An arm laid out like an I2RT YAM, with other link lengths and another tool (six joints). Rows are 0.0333 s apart.
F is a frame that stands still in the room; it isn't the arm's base.
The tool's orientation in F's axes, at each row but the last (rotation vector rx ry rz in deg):
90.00 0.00 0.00
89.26 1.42 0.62
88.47 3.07 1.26
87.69 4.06 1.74
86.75 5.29 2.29
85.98 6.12 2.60
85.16 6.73 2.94
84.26 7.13 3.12
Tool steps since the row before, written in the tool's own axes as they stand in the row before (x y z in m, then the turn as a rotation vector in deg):
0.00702 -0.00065 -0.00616 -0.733 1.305 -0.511
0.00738 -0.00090 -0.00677 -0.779 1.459 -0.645
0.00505 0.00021 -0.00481 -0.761 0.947 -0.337
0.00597 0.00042 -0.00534 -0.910 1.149 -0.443
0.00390 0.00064 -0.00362 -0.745 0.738 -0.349
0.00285 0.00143 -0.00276 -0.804 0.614 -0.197
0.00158 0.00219 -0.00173 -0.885 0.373 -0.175
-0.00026 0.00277 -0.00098 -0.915 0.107 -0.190
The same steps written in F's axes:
0.00702 0.00616 -0.00065 -0.733 0.511 1.305
0.00722 0.00692 -0.00105 -0.781 0.646 1.458
0.00481 0.00505 -0.00002 -0.758 0.325 0.954
0.00562 0.00572 0.00005 -0.908 0.430 1.155
0.00359 0.00396 0.00030 -0.749 0.327 0.744
0.00261 0.00312 0.00112 -0.797 0.161 0.633
0.00146 0.00207 0.00197 -0.884 0.111 0.399
-0.00026 0.00122 0.00267 -0.926 0.095 0.135

